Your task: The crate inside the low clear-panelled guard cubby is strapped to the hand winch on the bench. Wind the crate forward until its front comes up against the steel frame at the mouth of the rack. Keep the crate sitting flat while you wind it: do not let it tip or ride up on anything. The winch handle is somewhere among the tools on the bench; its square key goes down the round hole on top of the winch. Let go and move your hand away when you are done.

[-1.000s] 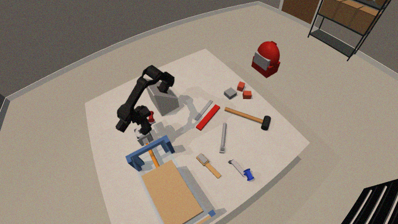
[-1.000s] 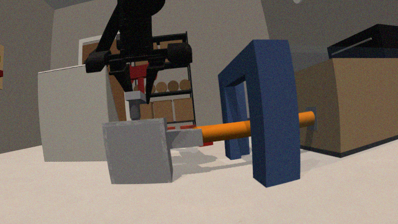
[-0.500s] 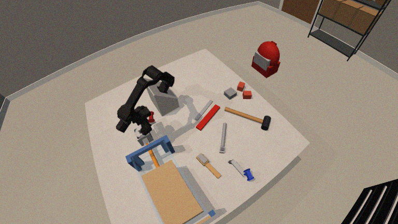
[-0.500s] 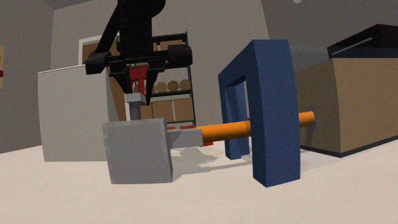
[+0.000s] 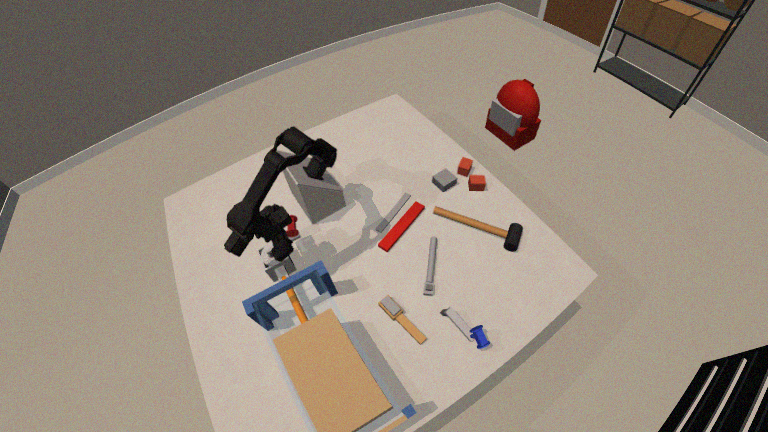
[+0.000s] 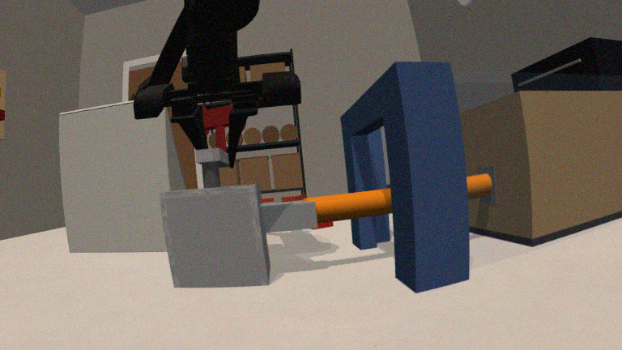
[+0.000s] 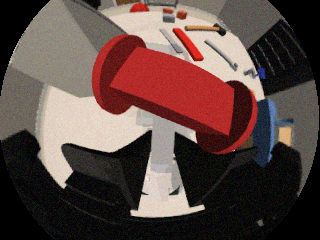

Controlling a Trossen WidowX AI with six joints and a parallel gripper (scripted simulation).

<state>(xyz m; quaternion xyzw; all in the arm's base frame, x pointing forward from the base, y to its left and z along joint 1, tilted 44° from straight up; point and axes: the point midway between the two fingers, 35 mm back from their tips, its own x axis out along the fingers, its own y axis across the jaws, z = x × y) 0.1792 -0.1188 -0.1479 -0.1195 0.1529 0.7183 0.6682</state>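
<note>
My gripper tip is now 1 cm to the left of the red-knobbed crank and 2 cm below it. Also, from my gripper tip: grey winch (1 cm behind, 8 cm to the right, 8 cm below); red knob (2 cm to the left, 5 cm above); blue steel frame (16 cm ahead, 8 cm to the right).
</note>
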